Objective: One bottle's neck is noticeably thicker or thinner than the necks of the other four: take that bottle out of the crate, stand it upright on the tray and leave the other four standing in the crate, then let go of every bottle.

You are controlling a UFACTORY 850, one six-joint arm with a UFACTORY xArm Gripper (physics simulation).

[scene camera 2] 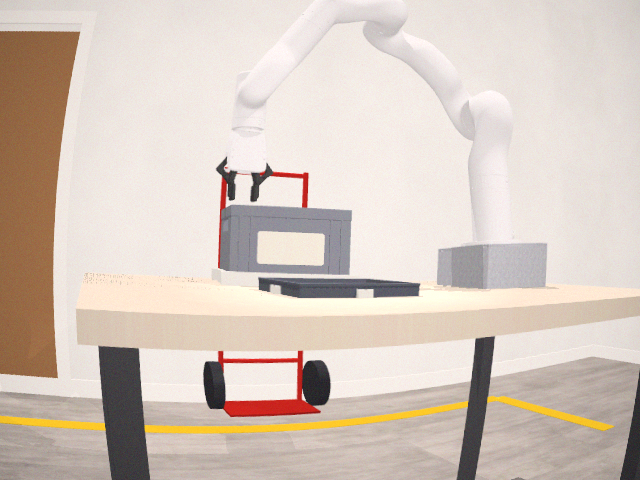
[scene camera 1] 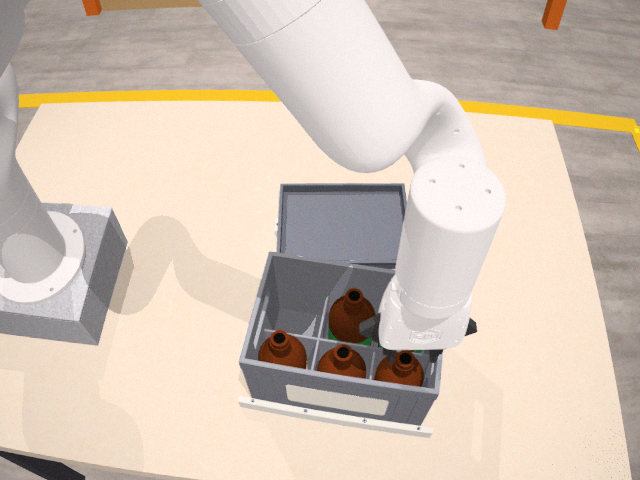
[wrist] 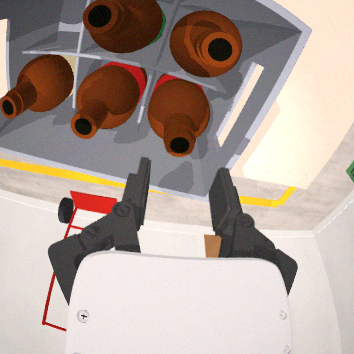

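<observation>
The grey crate point(scene camera 1: 266, 381) point(scene camera 2: 338, 250) point(wrist: 275, 82) holds five brown bottles upright. Its front row has a left bottle point(scene camera 1: 281, 355) point(wrist: 47, 82), a middle bottle point(scene camera 1: 342, 365) point(wrist: 107, 95) and a right bottle point(scene camera 1: 398, 374) point(wrist: 179, 107). Behind stand the back middle bottle point(scene camera 1: 348, 320) point(wrist: 127, 27) and the back right bottle point(wrist: 202, 40), mostly hidden by the gripper in scene camera 1. I cannot tell which neck differs. The dark tray point(scene camera 1: 336, 227) point(scene camera 2: 330, 291) holds no bottle. My gripper point(scene camera 1: 412, 356) point(scene camera 2: 242, 198) point(wrist: 181, 175) is open and empty, above the front right bottle.
The crate's back left compartment is empty. Thin dividers separate the bottles. A white rail point(scene camera 1: 333, 416) runs along the crate's front foot. The tray lies close behind the crate. The robot's base block point(scene camera 1: 103, 289) point(scene camera 2: 511, 266) stands at one side.
</observation>
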